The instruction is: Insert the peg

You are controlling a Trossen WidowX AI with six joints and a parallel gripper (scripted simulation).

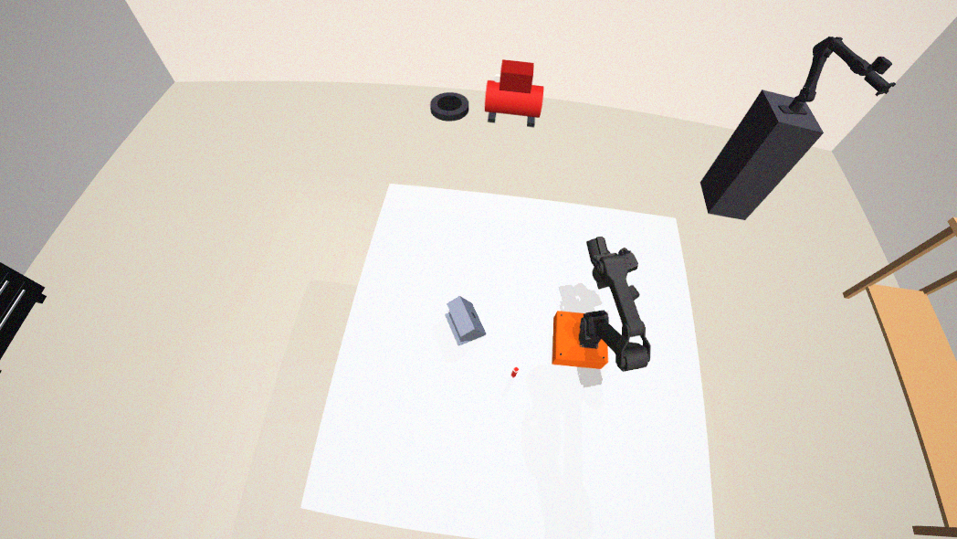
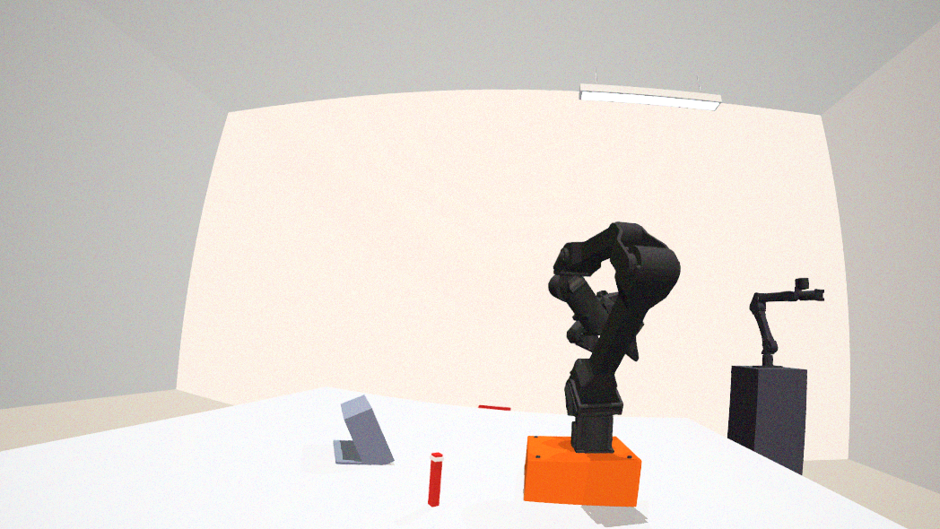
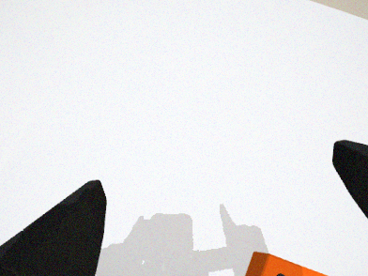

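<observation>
Right now the peg is 310 mm ahead of my gripper tip, 300 mm to the left of it and 160 mm below it. From my gripper tip the other things lie so: panel: 500 mm ahead, 140 mm to the left, 170 mm below.
</observation>
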